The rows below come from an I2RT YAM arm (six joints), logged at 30 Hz.
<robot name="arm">
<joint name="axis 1" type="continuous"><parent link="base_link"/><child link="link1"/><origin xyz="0 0 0.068" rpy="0 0 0"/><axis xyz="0 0 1"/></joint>
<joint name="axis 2" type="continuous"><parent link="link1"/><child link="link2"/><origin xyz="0.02 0.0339 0.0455" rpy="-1.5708 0 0"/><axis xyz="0 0 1"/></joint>
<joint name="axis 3" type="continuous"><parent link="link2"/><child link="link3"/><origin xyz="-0.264 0 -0.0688" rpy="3.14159 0 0"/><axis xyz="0 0 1"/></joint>
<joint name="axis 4" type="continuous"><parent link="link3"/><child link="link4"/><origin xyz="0.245 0.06 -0.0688" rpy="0 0 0"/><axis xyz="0 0 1"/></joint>
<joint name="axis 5" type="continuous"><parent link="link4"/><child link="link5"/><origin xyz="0.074 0.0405 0.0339" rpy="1.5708 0 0"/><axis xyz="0 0 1"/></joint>
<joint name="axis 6" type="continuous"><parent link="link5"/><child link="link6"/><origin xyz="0.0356 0 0.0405" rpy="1.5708 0 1.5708"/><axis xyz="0 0 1"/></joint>
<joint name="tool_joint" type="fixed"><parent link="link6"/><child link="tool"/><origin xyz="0 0 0" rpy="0 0 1.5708"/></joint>
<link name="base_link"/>
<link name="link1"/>
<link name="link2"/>
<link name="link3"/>
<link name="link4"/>
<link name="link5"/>
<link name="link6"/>
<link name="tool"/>
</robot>
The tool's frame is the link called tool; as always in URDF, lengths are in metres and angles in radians. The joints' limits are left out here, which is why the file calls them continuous.
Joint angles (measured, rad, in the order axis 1, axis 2, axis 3, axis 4, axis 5, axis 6), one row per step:
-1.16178, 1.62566, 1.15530, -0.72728, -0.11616, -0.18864
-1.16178, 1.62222, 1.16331, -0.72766, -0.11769, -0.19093
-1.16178, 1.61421, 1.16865, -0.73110, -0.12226, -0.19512
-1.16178, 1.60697, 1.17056, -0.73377, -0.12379, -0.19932
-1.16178, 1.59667, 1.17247, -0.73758, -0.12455, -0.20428
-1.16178, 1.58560, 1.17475, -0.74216, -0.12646, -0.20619
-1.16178, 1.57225, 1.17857, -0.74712, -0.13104, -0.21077
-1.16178, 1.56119, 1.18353, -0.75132, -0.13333, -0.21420
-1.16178, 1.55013, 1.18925, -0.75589, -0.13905, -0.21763
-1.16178, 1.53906, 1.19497, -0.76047, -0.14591, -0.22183
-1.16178, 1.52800, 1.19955, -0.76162, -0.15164, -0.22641
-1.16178, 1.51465, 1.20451, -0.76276, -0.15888, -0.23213
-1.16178, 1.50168, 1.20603, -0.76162, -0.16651, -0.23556
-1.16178, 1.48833, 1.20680, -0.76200, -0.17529, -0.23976
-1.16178, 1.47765, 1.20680, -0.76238, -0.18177, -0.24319
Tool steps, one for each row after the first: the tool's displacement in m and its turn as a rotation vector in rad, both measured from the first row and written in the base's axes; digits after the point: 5 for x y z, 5 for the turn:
0.00039, -0.00077, 0.00332, -0.01017, -0.00504, 0.00268
0.00038, -0.00033, 0.00714, -0.01866, -0.01163, 0.00825
0.00011, 0.00043, 0.00976, -0.02515, -0.01424, 0.01270
-0.00038, 0.00162, 0.01323, -0.03389, -0.01669, 0.01755
-0.00090, 0.00298, 0.01700, -0.04178, -0.02116, 0.02005
-0.00139, 0.00453, 0.02187, -0.05262, -0.02838, 0.02603
-0.00178, 0.00564, 0.02641, -0.06364, -0.03381, 0.03010
-0.00207, 0.00680, 0.03117, -0.07384, -0.04225, 0.03554
-0.00235, 0.00806, 0.03592, -0.08389, -0.05136, 0.04219
-0.00262, 0.00919, 0.04049, -0.09662, -0.06019, 0.04879
-0.00299, 0.01069, 0.04583, -0.11171, -0.07083, 0.05712
-0.00343, 0.01237, 0.05013, -0.12464, -0.08189, 0.06362
-0.00397, 0.01439, 0.05421, -0.13571, -0.09288, 0.07135
-0.00446, 0.01610, 0.05726, -0.14418, -0.10089, 0.07740

